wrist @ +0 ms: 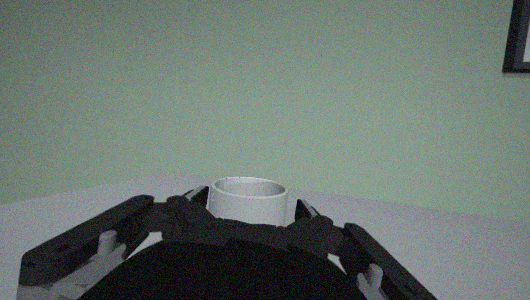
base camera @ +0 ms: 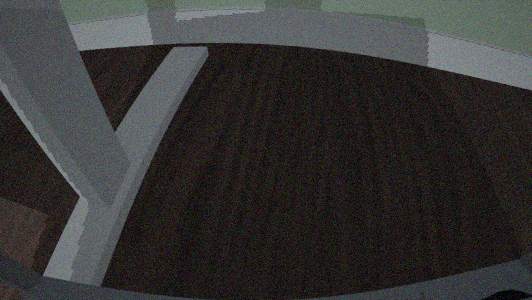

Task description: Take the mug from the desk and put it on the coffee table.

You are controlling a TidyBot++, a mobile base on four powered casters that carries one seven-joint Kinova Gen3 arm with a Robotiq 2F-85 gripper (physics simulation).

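Places are measured from the arm's base along level axes (x ahead, y left, z up), in centimetres.
Pixels of known places: gripper, fingertip midpoint: (wrist: pixel 252 202).
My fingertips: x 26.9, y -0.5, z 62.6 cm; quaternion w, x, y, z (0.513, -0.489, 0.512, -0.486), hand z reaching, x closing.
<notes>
Behind a point stands the place of what it marks.
A white mug (wrist: pixel 248 206) @(y -0.3, x 24.7, z 63.1 cm) stands upright on the pale desk top (wrist: pixel 450 245) @(y -32.5, x 36.2, z 55.3 cm) in the wrist view. My gripper (wrist: pixel 252 202) @(y -0.5, x 26.9, z 62.6 cm) is open, with one fingertip on each side of the mug. The mug shows between the fingertips, a little closer to the left one. The mug's lower part is hidden behind the gripper's body, and its handle does not show. In the base camera view a grey desk leg (base camera: pixel 85 110) @(y 21.3, x 32.7, z -24.0 cm) rises at the left from a long grey foot bar (base camera: pixel 155 100) on the floor. The coffee table does not show in either view.
A green wall (wrist: pixel 250 90) @(y 4.8, x 71.0, z 87.6 cm) (base camera: pixel 485 25) @(y -46.4, x 61.5, z -26.7 cm) stands behind the desk, with a white baseboard (base camera: pixel 475 60) @(y -46.3, x 60.2, z -35.2 cm) at its foot. A dark-framed picture (wrist: pixel 508 45) @(y -67.9, x 56.9, z 103.3 cm) hangs at the upper right. Dark wooden floor (base camera: pixel 310 175) @(y -4.2, x 34.7, z -39.7 cm) lies before the base, right of the foot bar.
</notes>
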